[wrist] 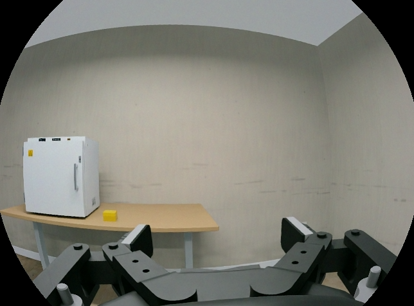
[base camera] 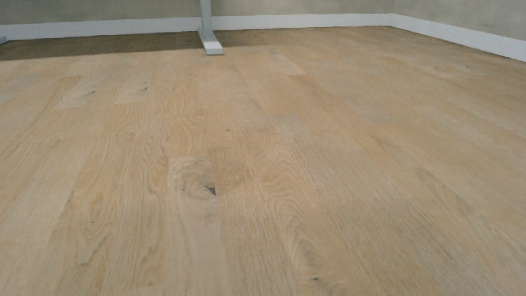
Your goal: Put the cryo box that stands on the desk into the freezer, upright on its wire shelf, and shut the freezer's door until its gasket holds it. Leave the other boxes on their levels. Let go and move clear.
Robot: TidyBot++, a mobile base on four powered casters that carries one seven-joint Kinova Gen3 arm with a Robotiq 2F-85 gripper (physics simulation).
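Places are measured from the arm's base along level axes (x left, y ahead, z down), in centimetres.
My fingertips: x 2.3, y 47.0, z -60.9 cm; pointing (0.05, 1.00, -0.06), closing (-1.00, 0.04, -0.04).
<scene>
Behind a point stands the place of what it marks.
A yellow cryo box [wrist: 110, 215] stands on the wooden desk [wrist: 165, 212] in the wrist view, to the right of the freezer. The white freezer [wrist: 54, 177] stands on the left part of the desk; its door, with a vertical grey handle [wrist: 76, 177] near the right edge, looks closed. The freezer's inside, its wire shelf and the other boxes are hidden. My gripper [wrist: 216, 236] is open, with a wide gap between its fingers, and holds nothing. It is well away from the desk, the box and the freezer.
A grey desk leg with its foot [base camera: 211, 44] @[x 19.5, y 163.5, z 36.2 cm] stands on the wooden floor [base camera: 300, 165] @[x -10.5, y 59.6, z 39.7 cm] near the back wall in the base camera view. A white baseboard [base camera: 300, 21] @[x -38.6, y 242.1, z 35.4 cm] runs along the walls, which meet in a corner at the right.
</scene>
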